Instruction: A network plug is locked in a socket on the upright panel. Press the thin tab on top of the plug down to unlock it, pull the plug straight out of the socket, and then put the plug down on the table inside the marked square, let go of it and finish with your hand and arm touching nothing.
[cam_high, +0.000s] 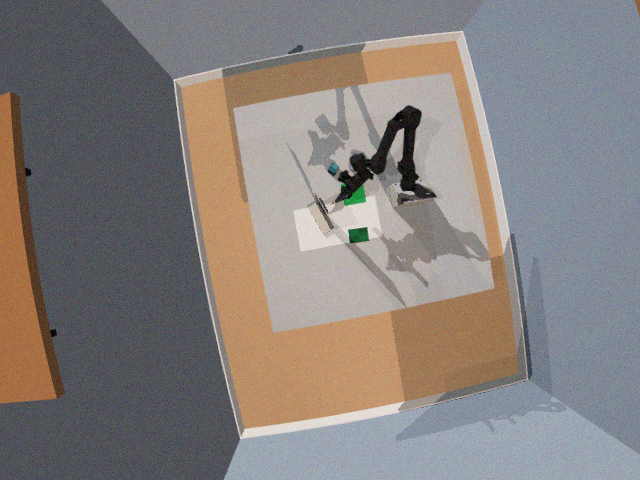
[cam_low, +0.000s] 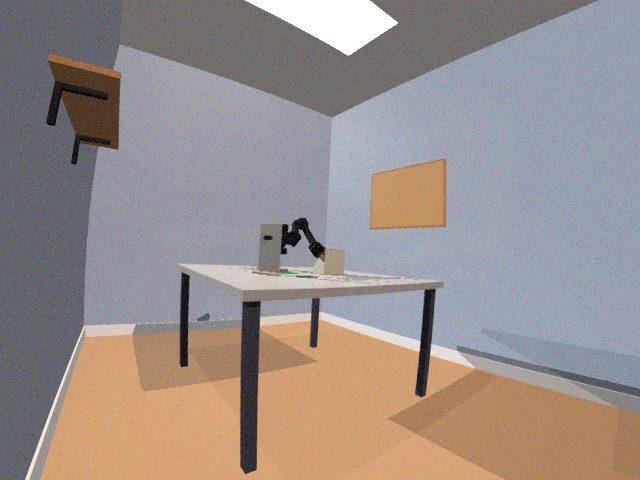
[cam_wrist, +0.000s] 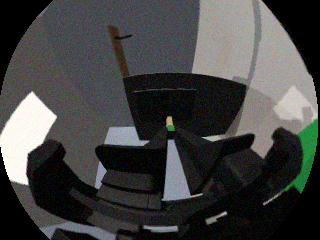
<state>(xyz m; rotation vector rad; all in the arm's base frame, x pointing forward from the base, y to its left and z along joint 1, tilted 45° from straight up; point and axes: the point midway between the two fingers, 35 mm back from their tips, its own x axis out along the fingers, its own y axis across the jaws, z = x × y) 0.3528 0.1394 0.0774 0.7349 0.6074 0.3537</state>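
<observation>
The bright green marked square lies 120 mm behind my gripper tip, 70 mm to the right of it and 210 mm below it. Round my gripper tip: teal block 20 mm behind, 220 mm to the right, 200 mm below; then upright grey panel 60 mm ahead, 30 mm to the left, 80 mm below.
</observation>
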